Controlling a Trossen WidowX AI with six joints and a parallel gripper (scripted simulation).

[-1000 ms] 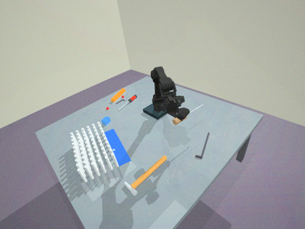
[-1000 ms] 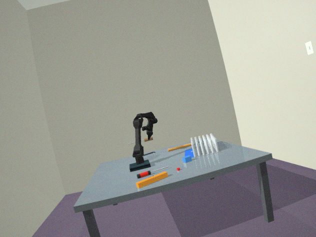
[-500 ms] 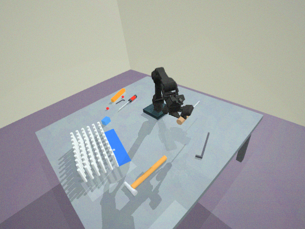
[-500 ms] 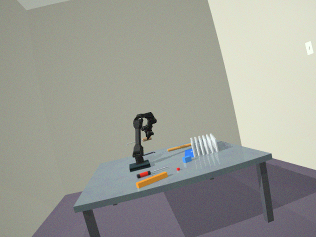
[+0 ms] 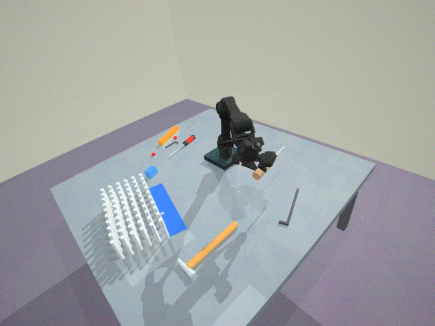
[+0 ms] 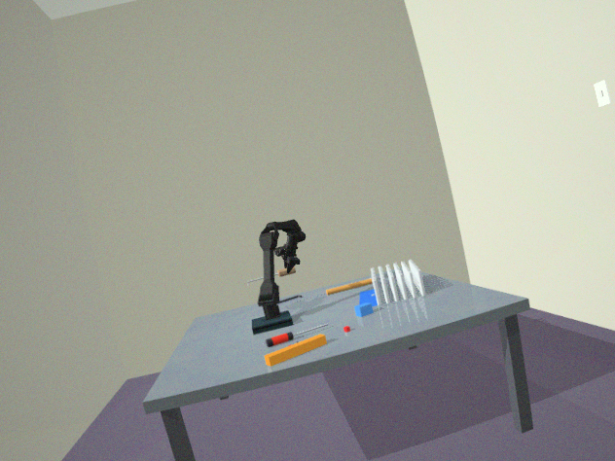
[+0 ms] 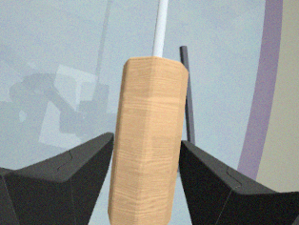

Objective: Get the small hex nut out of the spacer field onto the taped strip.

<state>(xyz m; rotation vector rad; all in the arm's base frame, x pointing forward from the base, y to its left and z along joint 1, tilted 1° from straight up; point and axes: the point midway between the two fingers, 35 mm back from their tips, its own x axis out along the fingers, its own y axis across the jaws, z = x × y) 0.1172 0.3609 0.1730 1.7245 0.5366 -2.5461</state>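
My gripper tip is 10 cm past the thin-rod tool and 2 cm to the left of it. Also, from my gripper tip: hex key (78 cm to the right, 17 cm below, 1 cm ahead); then blue taped strip (35 cm ahead, 30 cm to the right, 18 cm below); then blue block (58 cm to the right, 28 cm ahead, 16 cm below).
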